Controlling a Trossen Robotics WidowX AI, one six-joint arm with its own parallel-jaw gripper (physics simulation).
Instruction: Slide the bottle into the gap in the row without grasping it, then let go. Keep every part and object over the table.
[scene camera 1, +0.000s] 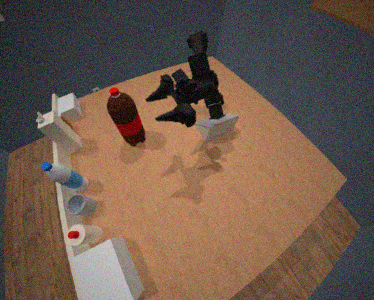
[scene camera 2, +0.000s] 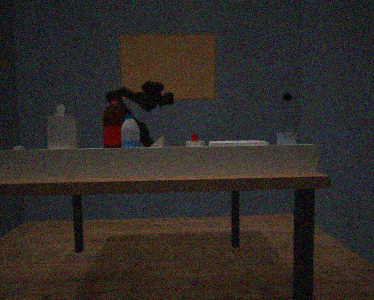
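Seen in the pictures: gripper, fingertip midpoint: (scene camera 1: 150, 109) (scene camera 2: 153, 98); arm's base at its link origin: (scene camera 1: 217, 117) (scene camera 2: 151, 145).
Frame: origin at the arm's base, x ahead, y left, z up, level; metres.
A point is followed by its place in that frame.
Observation:
The dark brown bottle (scene camera 1: 125, 116) @[z 0.157, x 0.402, y -0.126 m] (scene camera 2: 113, 125) @[z 0.122, x 0.450, y -0.184 m] with a red cap and red label stands upright on the table, away from the row. The row along the pale ledge holds a cream carton-like container (scene camera 1: 59, 131) @[z 0.100, x 0.673, y -0.303 m] (scene camera 2: 61, 132) @[z 0.099, x 0.724, y -0.337 m], a blue-capped bottle (scene camera 1: 67, 176) @[z 0.081, x 0.701, y -0.081 m] (scene camera 2: 130, 131) @[z 0.098, x 0.754, y -0.106 m], a cup (scene camera 1: 81, 205) @[z -0.053, x 0.756, y -0.017 m] and a red-capped container (scene camera 1: 85, 235) @[z 0.056, x 0.725, y 0.139 m] (scene camera 2: 195, 142) @[z 0.056, x 0.783, y 0.115 m]. A gap shows between the cream container and the blue-capped bottle. My gripper (scene camera 1: 152, 109) @[z 0.252, x 0.342, y -0.002 m] (scene camera 2: 161, 96) is open and empty, raised above the table. In scene camera 1 its fingertips point toward the brown bottle, apart from it. Finger detail is unclear in scene camera 2.
A large white box (scene camera 1: 107, 267) @[z 0.053, x 0.705, y 0.261 m] (scene camera 2: 239, 143) @[z 0.050, x 0.803, y 0.267 m] stands at the row's near end in scene camera 1. A small white box (scene camera 1: 69, 106) @[z 0.023, x 0.622, y -0.562 m] is behind the cream container. The pale ledge (scene camera 1: 64, 220) @[z 0.043, x 0.783, y 0.046 m] (scene camera 2: 210, 160) @[z -0.005, x 0.811, y 0.160 m] borders the table (scene camera 1: 250, 200) @[z -0.057, x 0.159, y 0.397 m]. A grey-white wedge (scene camera 1: 212, 129) @[z 0.039, x 0.103, y 0.061 m] is beside the arm's base.

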